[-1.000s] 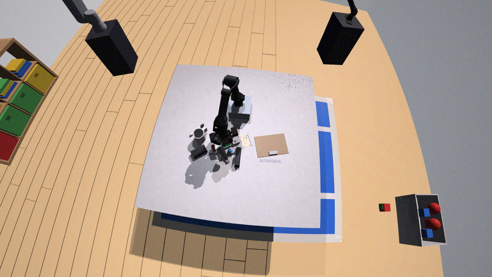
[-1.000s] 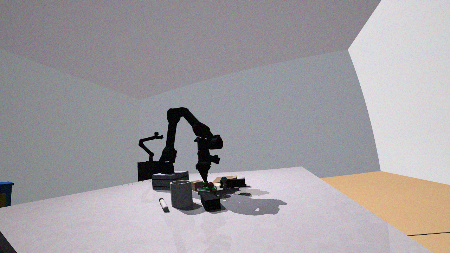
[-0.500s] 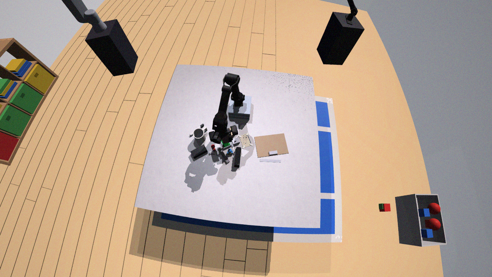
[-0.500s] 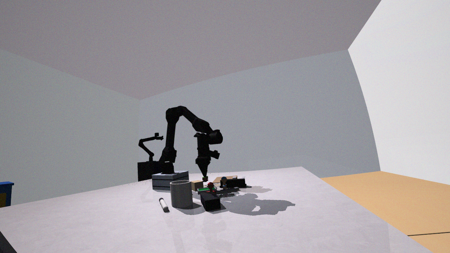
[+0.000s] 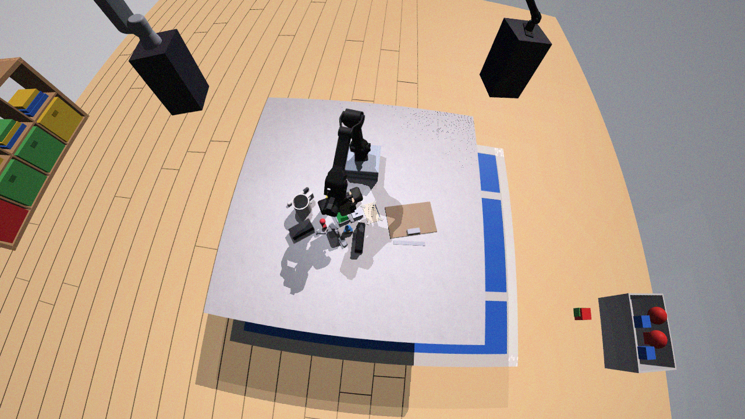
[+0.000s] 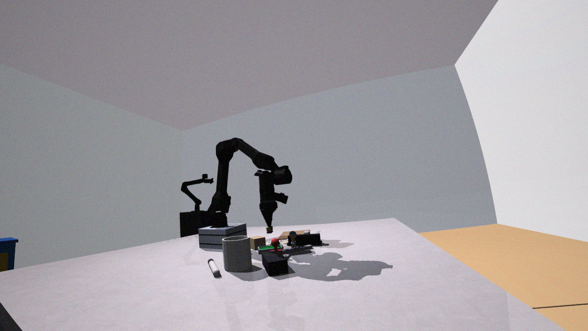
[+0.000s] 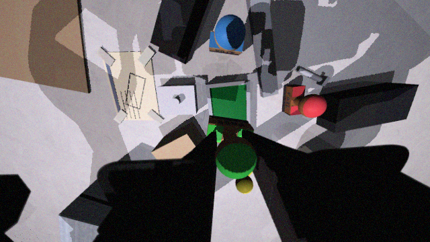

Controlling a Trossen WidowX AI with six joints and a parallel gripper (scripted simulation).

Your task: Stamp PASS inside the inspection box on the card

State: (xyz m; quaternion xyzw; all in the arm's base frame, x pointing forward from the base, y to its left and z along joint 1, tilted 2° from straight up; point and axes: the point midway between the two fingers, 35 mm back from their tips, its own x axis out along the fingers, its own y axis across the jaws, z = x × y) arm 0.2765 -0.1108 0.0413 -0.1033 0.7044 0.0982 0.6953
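The cream card is 14 cm to the left of my gripper tip and 9 cm below it. The rest, counted from my gripper tip: green ink pad (1 cm to the right, 9 cm below); cardboard box (7 cm behind, 5 cm to the left, 7 cm below); green-knobbed stamp (right at my gripper tip).
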